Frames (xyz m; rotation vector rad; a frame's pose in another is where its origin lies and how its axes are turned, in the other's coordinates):
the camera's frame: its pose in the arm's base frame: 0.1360 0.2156 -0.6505 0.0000 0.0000 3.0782
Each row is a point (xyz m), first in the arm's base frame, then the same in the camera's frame.
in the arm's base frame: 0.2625 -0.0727 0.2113
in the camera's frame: -0.1445 0.2797 0.8618
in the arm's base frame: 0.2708 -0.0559 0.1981
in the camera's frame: -0.1517 0.2624 0.8486
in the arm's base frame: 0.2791 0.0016 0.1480
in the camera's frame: -0.1564 0.2045 0.7985
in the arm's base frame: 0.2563 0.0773 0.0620
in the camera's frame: -0.1288 0.1304 0.7125
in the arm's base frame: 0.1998 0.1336 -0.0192
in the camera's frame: -0.0689 0.0778 0.6313
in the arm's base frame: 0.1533 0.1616 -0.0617
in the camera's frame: -0.0207 0.0528 0.5888
